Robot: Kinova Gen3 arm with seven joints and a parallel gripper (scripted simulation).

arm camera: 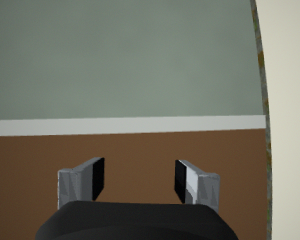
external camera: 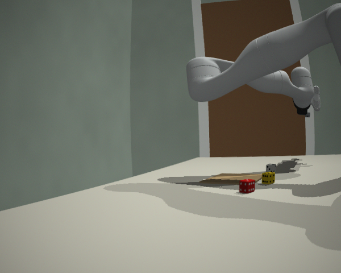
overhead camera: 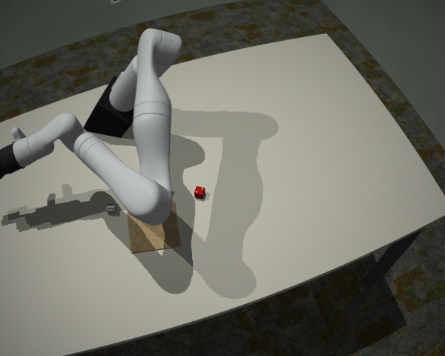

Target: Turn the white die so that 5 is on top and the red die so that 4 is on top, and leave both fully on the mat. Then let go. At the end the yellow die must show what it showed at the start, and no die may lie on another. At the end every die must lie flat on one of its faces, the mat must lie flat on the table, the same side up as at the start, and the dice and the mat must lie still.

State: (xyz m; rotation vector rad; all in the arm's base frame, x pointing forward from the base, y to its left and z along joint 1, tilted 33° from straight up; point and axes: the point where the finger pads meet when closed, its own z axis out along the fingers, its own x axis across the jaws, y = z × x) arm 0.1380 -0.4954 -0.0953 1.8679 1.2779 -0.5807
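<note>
My gripper is now 140 mm short of the white die, 370 mm to the right of it and 190 mm above it. The rest, counted from my hand: red die 160 mm ahead, 630 mm to the left, 190 mm below; then brown mat 220 mm ahead, 480 mm to the left, 200 mm below; then yellow die 130 mm ahead, 540 mm to the left, 190 mm below.
</note>
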